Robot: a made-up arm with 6 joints.
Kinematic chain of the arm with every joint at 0, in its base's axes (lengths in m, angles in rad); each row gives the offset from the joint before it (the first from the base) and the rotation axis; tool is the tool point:
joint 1: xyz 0 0 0.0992 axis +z
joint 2: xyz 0 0.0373 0 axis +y
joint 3: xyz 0 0 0.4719 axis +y
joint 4: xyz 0 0 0.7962 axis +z
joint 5: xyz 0 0 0 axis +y
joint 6: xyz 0 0 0.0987 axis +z
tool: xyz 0 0 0
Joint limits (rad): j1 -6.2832..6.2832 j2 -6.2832..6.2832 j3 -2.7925..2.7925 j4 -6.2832..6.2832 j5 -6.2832..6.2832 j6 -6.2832..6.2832
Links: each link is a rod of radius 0.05 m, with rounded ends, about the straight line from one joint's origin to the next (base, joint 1, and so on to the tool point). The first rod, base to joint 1, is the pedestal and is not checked.
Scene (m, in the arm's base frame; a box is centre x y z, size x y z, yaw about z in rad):
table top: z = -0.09
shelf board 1: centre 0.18 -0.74 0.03 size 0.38 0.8 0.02 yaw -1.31
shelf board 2: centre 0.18 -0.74 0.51 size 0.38 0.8 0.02 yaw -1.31
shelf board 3: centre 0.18 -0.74 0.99 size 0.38 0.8 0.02 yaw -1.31
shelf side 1: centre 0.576 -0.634 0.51 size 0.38 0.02 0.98 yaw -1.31
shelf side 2: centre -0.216 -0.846 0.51 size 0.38 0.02 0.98 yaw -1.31
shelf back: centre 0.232 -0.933 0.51 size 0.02 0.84 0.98 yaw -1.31
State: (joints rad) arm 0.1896 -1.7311 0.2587 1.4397 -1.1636 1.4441
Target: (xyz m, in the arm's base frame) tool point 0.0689 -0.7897 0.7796
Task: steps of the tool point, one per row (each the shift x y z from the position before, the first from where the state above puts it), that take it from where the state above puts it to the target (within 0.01 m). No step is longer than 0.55 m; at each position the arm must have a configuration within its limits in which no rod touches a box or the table.
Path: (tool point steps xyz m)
1: 0.0709 0.3546 0.4128
2: 0.2929 0.2395 0.3338
3: 0.3900 0.0280 0.2059
4: 0.3326 -0.1783 0.0521
5: 0.1640 -0.2848 -0.0989
6: -0.0238 -0.2499 -0.2202
7: 0.0253 -0.1251 0.0303
8: 0.0357 -0.1369 0.0012
9: 0.0464 -0.1405 -0.0314

